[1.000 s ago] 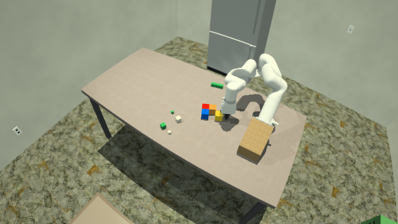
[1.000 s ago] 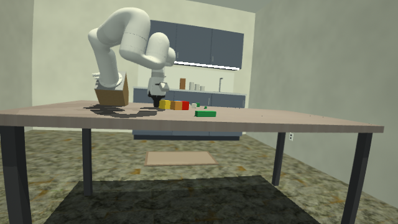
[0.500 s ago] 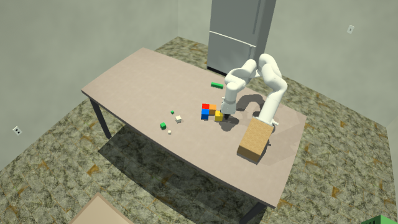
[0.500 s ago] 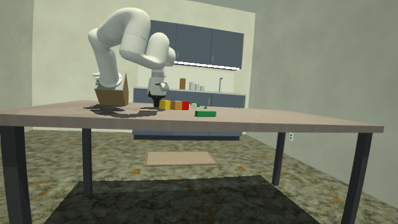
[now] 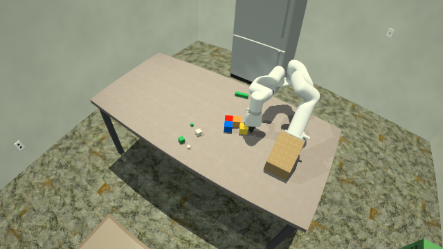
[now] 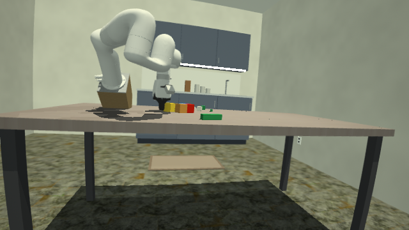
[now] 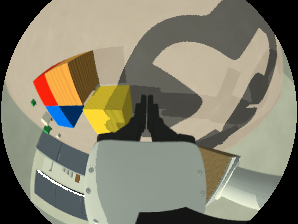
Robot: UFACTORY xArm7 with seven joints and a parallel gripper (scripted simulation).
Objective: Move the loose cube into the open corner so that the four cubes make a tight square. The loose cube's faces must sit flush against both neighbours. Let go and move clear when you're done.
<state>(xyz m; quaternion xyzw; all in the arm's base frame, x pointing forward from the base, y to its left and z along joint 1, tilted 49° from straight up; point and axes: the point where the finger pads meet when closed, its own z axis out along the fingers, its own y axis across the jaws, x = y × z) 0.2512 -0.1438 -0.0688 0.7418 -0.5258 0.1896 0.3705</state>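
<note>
The yellow cube lies 5 cm ahead of my hand and 2 cm to the left of it. From my hand the other things lie so: red cube 16 cm ahead; blue cube 14 cm ahead, 5 cm to the left; orange cube 11 cm ahead, 2 cm to the right.
</note>
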